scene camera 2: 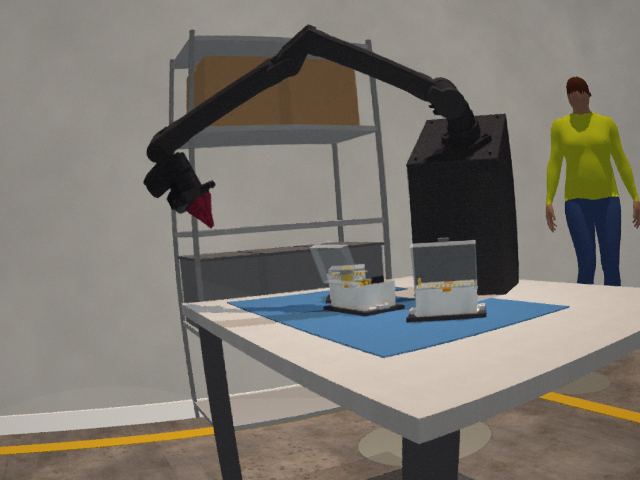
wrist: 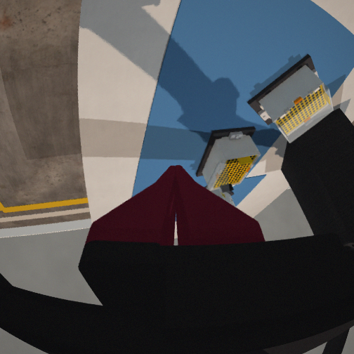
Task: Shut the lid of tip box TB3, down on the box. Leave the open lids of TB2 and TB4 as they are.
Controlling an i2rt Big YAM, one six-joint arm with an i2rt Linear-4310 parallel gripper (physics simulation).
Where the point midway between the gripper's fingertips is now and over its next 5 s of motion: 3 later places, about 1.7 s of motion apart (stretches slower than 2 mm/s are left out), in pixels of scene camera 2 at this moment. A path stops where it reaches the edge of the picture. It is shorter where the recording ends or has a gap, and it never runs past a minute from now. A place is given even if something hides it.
The gripper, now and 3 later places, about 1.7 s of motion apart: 212,227; 335,262; 328,221; 299,260
